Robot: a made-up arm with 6 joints.
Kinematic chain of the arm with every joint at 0, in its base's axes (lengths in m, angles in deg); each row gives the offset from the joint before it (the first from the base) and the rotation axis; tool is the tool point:
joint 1: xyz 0 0 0.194 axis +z
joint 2: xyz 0 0 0 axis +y
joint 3: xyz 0 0 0.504 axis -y
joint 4: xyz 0 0 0 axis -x
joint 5: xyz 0.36 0 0 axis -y
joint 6: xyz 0 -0.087 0 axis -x
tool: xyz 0 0 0
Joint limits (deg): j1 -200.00..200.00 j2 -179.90..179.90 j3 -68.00..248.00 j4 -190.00..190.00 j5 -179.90..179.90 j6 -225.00..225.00
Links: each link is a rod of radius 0.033 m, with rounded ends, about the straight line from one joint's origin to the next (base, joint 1, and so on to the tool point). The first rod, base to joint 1, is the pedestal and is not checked.
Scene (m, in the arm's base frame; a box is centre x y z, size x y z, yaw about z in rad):
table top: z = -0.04
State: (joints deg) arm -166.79 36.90 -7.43 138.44 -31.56 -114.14
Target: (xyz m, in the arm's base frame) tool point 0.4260 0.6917 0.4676
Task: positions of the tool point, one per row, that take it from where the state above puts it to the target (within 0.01 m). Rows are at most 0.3 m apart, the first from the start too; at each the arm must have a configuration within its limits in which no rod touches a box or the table.
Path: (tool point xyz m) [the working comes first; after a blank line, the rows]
Joints at the target: -118.10 -80.50 57.06 125.02 -31.56 -114.14
Straight joint move there: clear.

1: -0.4956 -0.2407 0.5834
2: -0.3575 -0.2378 0.7622
3: -0.1745 -0.1769 0.8976
4: 0.0251 -0.0538 0.9682
5: 0.2087 0.1216 0.9597
6: 0.3475 0.3265 0.8674
7: 0.4219 0.5285 0.6979
8: 0.4260 0.6918 0.4675

